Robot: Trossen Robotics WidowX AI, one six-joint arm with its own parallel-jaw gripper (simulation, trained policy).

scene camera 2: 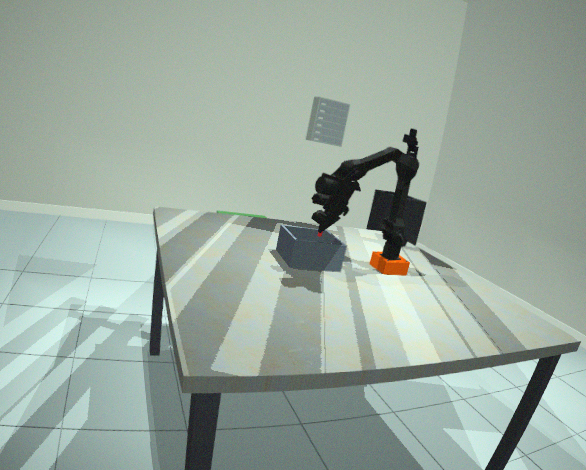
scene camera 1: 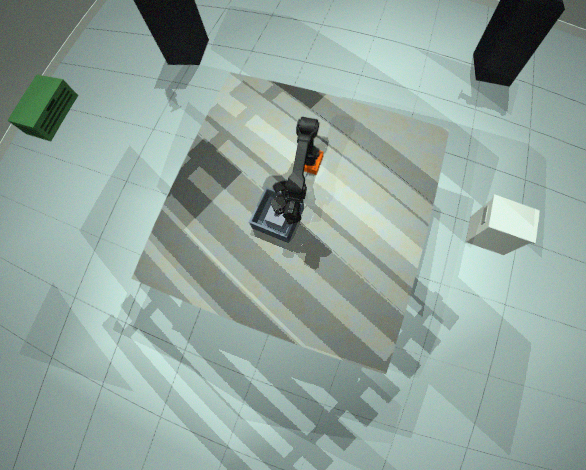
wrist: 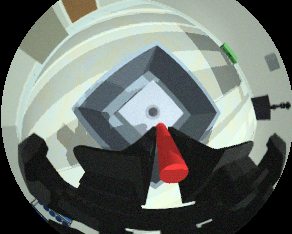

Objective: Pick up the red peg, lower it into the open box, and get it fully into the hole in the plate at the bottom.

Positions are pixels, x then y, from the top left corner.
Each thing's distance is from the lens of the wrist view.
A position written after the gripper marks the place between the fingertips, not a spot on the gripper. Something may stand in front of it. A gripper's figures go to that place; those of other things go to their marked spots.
gripper (wrist: 161, 130): 0.10 m
grey box (wrist: 98, 109): 0.19 m
